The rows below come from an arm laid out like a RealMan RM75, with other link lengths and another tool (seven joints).
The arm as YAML. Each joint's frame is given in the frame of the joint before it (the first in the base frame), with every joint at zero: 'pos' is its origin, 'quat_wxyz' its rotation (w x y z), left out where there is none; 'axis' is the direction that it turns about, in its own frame. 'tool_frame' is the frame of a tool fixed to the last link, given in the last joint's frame.
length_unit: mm
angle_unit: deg
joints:
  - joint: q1
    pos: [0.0, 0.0, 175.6]
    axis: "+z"
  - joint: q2
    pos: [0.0, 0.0, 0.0]
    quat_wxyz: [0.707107, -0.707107, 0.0, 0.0]
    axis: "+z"
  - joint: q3
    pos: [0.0, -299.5, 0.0]
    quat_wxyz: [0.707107, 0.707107, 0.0, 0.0]
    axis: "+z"
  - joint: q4
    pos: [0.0, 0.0, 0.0]
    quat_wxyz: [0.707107, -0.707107, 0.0, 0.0]
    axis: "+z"
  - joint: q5
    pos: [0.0, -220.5, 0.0]
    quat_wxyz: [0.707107, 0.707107, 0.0, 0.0]
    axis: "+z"
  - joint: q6
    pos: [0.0, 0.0, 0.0]
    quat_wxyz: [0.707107, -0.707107, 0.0, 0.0]
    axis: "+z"
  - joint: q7
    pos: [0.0, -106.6, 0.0]
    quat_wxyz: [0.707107, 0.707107, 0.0, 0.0]
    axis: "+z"
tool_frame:
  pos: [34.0, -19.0, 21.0]
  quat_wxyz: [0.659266, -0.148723, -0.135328, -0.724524]
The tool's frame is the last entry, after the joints.
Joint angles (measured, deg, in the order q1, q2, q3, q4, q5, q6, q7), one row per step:
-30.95, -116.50, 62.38, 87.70, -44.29, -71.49, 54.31
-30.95, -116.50, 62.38, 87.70, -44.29, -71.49, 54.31
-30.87, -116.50, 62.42, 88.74, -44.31, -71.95, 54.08
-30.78, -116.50, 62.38, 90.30, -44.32, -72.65, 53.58
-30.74, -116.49, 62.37, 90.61, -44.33, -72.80, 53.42
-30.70, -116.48, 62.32, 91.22, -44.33, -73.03, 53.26
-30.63, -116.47, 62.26, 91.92, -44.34, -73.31, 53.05
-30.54, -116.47, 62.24, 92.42, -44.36, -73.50, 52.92
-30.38, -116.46, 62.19, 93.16, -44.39, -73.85, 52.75
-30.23, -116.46, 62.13, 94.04, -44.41, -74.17, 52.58
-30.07, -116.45, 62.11, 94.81, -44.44, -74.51, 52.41
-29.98, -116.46, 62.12, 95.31, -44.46, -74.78, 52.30
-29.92, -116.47, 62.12, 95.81, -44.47, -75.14, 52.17
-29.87, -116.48, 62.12, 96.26, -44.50, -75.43, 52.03
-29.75, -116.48, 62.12, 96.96, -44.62, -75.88, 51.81
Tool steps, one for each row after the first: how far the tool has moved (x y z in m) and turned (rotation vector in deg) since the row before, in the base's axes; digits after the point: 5 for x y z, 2 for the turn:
0.00000, 0.00000, 0.00000, 0.00, 0.00, 0.00
0.00354, -0.00192, 0.00195, 0.14, 0.12, -0.49
0.00513, -0.00284, 0.00337, 0.29, 0.05, -0.60
0.00080, -0.00062, 0.00073, 0.06, -0.03, -0.05
0.00189, -0.00111, 0.00159, 0.19, 0.04, -0.25
0.00196, -0.00138, 0.00179, 0.20, 0.02, -0.24
0.00121, -0.00112, 0.00112, 0.12, 0.02, -0.16
0.00147, -0.00181, 0.00167, 0.14, 0.06, -0.20
0.00212, -0.00199, 0.00207, 0.25, 0.08, -0.32
0.00166, -0.00191, 0.00158, 0.14, 0.08, -0.24
0.00122, -0.00129, 0.00072, 0.02, 0.06, -0.17
0.00131, -0.00131, 0.00059, -0.05, 0.07, -0.15
0.00126, -0.00115, 0.00059, -0.02, 0.03, -0.14
0.00176, -0.00193, 0.00097, -0.05, 0.00, -0.21

